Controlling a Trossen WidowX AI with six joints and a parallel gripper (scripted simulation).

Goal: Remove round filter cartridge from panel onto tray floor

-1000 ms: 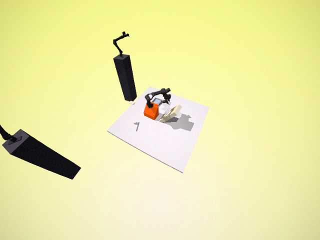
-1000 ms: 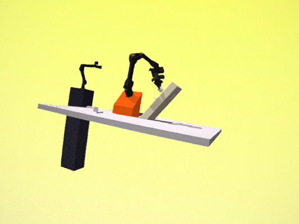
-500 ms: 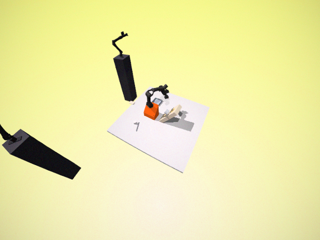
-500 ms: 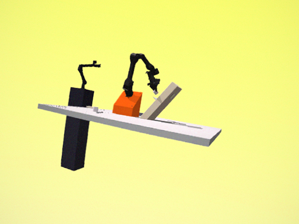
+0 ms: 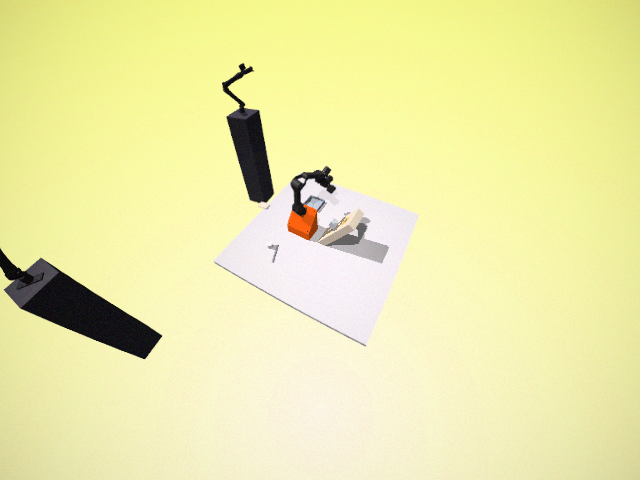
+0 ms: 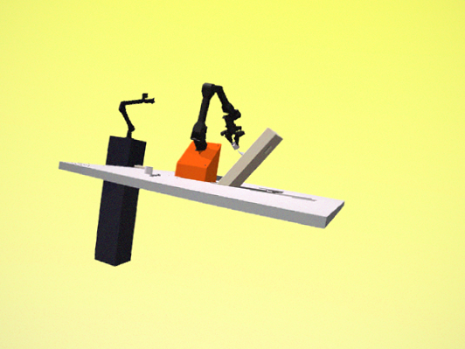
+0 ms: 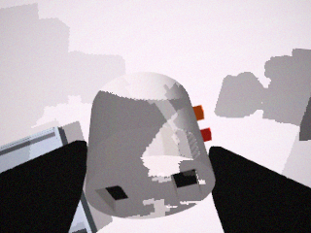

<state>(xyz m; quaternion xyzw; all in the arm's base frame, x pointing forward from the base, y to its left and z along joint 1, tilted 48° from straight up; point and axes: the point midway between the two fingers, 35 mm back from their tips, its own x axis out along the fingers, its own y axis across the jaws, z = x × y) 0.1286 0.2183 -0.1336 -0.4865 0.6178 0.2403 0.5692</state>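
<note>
The grey square tray lies 24 cm below my gripper tip, 16 cm behind it and 3 cm to the left of it. Also, from my gripper tip: white round filter cartridge (right at my gripper tip); beige service panel (29 cm to the right, 21 cm ahead, 7 cm below).
</note>
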